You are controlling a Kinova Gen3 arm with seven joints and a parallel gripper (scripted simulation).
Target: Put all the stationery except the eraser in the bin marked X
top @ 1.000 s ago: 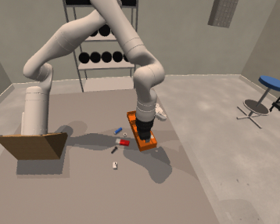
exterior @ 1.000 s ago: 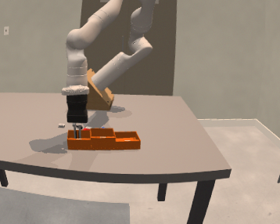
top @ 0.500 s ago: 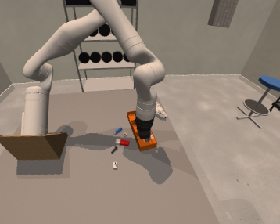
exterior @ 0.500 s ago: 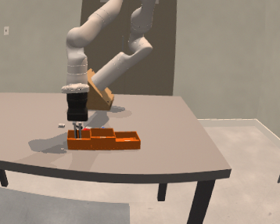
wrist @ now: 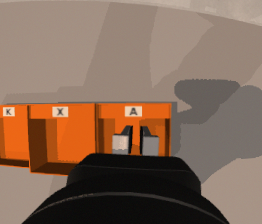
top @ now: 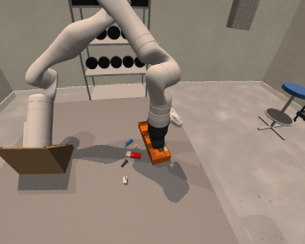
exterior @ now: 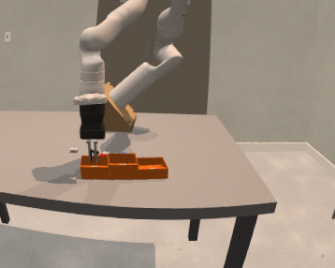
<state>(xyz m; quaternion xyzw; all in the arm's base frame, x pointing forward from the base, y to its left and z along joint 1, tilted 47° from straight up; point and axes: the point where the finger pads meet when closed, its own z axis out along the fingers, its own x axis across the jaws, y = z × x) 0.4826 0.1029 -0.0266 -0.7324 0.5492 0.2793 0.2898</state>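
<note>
Right now my hand is 3 cm past the orange bin, 8 cm to the right of it and 4 cm above it. The rest, counted from my hand: small ring: 11 cm behind, 5 cm to the left, 5 cm below; then white eraser: 13 cm behind, 5 cm below; then black bolt: 15 cm behind, 4 cm to the right, 5 cm below.
</note>
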